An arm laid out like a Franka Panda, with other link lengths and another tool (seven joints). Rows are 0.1 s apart.
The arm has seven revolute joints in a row. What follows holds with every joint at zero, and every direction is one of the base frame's.
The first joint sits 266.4 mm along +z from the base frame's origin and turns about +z.
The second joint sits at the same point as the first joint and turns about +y.
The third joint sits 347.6 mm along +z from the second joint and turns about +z.
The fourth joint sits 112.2 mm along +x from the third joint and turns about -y.
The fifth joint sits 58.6 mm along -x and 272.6 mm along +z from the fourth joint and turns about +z.
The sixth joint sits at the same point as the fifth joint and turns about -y.
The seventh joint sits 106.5 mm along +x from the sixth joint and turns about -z.
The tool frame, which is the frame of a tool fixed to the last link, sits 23 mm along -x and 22 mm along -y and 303.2 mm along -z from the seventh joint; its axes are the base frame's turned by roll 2.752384, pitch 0 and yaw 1.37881 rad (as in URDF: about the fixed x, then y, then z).
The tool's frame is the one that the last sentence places.
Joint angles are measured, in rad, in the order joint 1, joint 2, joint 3, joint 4, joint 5, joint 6, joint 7. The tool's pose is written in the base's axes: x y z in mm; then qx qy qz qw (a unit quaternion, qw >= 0). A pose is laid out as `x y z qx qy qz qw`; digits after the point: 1 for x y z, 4 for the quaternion.
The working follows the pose.
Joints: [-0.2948, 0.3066, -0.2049, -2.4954, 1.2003, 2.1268, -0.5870]
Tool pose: 381.6 -14.4 52.8 -0.9371 -0.1531 -0.2599 0.1758
Where each joint sits with the arm in this pose, in the base's axes (m; each line is computed from the numbers above, not from the rounded line before):
joint 1: 0.0000 0.0000 0.2664
joint 2: 0.0000 0.0000 0.2664
joint 3: 0.1004 -0.0305 0.5978
joint 4: 0.1940 -0.0828 0.5646
joint 5: 0.3172 -0.1650 0.3285
joint 6: 0.3172 -0.1650 0.3285
joint 7: 0.3343 -0.2389 0.2536
the tool: 0.3816 -0.0144 0.0528

